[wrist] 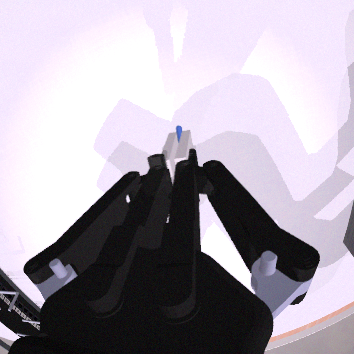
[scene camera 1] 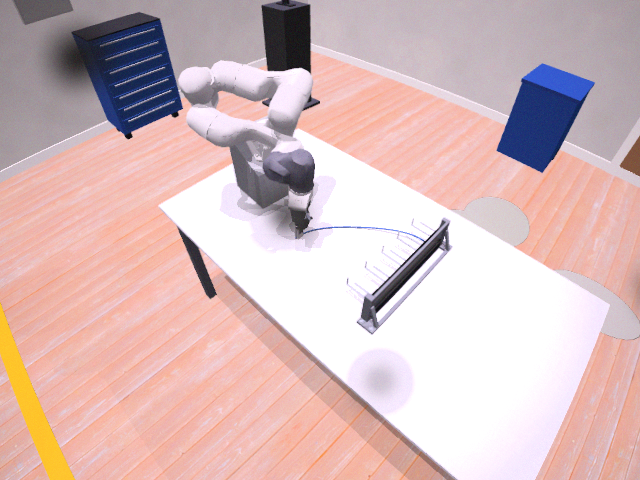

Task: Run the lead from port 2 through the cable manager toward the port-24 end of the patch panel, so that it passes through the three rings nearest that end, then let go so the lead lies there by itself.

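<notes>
The blue lead [scene camera 1: 356, 227] [wrist: 179, 132] leaves the patch panel [scene camera 1: 407, 272] [wrist: 19, 320] near its back end and arcs over the table to my gripper. My gripper [scene camera 1: 300, 233] [wrist: 181, 143] is shut on the lead's free end, low over the table and well to the left of the panel. A short blue tip sticks out between the pale fingertip pads in the wrist view. The cable manager's thin wire rings stick out from the panel's left side; the ring at the front end [scene camera 1: 347, 282] stands apart from the lead. Port numbers are unreadable.
The panel stands on feet on the white table [scene camera 1: 491, 361]. The arm's grey base block [scene camera 1: 258, 180] is behind the gripper. A blue drawer cabinet [scene camera 1: 136, 74], a black column [scene camera 1: 286, 41] and a blue cabinet [scene camera 1: 542, 118] stand on the floor beyond the table.
</notes>
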